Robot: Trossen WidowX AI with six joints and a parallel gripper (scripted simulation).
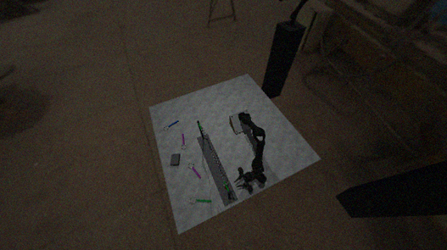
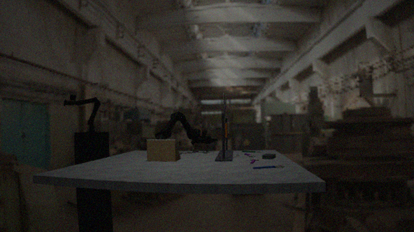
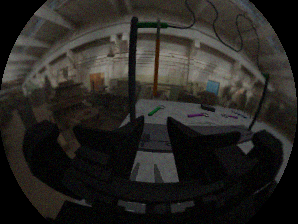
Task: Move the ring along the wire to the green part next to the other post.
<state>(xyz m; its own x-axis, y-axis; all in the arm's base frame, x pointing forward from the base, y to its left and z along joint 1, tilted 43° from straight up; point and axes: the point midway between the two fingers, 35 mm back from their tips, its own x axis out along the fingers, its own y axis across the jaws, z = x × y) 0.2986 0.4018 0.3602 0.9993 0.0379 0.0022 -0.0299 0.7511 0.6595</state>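
The ring with orange handle lies 70 mm ahead of my gripper tip and 120 mm above it. From my gripper tip the other things lie so: grey block (390 mm ahead, 420 mm to the right, 90 mm below).
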